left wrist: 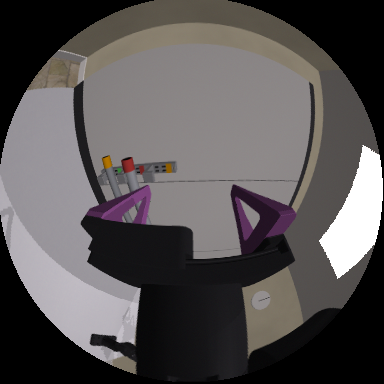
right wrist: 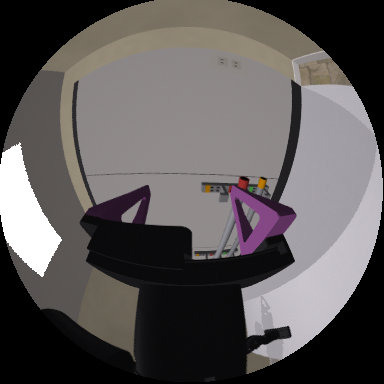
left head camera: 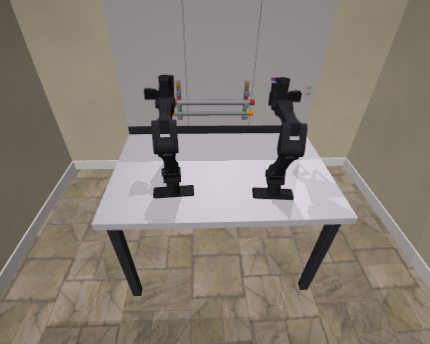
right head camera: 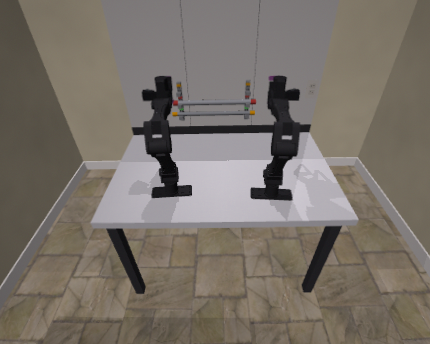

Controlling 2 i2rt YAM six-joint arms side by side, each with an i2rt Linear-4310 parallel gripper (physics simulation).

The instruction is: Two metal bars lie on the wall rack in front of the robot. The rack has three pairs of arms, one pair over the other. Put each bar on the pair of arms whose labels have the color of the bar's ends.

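Seen in the pictures: left gripper, between the fingertips: (left wrist: 190,188); right gripper, between the fingertips: (right wrist: 189,189) (left head camera: 274,86); left arm's base, origin of its link: (left head camera: 173,192) (right head camera: 172,192); right arm's base, origin of its link: (left head camera: 272,194) (right head camera: 270,194).
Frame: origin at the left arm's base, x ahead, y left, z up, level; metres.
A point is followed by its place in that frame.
The wall rack (left head camera: 247,86) @[x 0.521, y -0.460, z 0.333 m] (right head camera: 248,85) @[x 0.522, y -0.461, z 0.334 m] (left wrist: 172,167) (right wrist: 205,187) @[x 0.520, y -0.460, z 0.349 m] has orange labels at the top, red in the middle and green at the bottom. The red-ended bar (left head camera: 215,102) @[x 0.500, y -0.266, z 0.247 m] (right head camera: 215,102) @[x 0.500, y -0.261, z 0.247 m] (left wrist: 128,166) @[x 0.520, y -0.022, z 0.251 m] (right wrist: 243,183) @[x 0.481, y -0.494, z 0.247 m] lies level on the middle, red-labelled pair. The orange-ended bar (left head camera: 215,113) @[x 0.512, y -0.269, z 0.169 m] (right head camera: 212,113) @[x 0.514, y -0.242, z 0.169 m] (left wrist: 107,162) @[x 0.535, y -0.008, z 0.174 m] (right wrist: 262,183) @[x 0.494, y -0.492, z 0.169 m] lies level on the lowest, green-labelled pair. The top pair is empty. My left gripper (left wrist: 190,188) @[x 0.391, y 0.001, z 0.402 m] is open and empty near the bars' left ends. My right gripper (right wrist: 189,189) @[x 0.321, y -0.552, z 0.402 m] is open and empty, to the right of their right ends. Both are turned sideways.
Both arms stand on the white table (left head camera: 225,200) @[x -0.083, y -0.247, z 0.000 m] (right head camera: 225,200) @[x -0.084, y -0.261, z 0.000 m]. The grey wall panel (left head camera: 220,50) @[x 0.553, y -0.295, z 0.529 m] (right head camera: 220,50) @[x 0.553, y -0.298, z 0.528 m] rises behind the rack. A dark strip (left head camera: 220,129) @[x 0.552, y -0.310, z 0.031 m] (right head camera: 220,129) @[x 0.554, y -0.294, z 0.031 m] runs along the table's far edge, below the bars.
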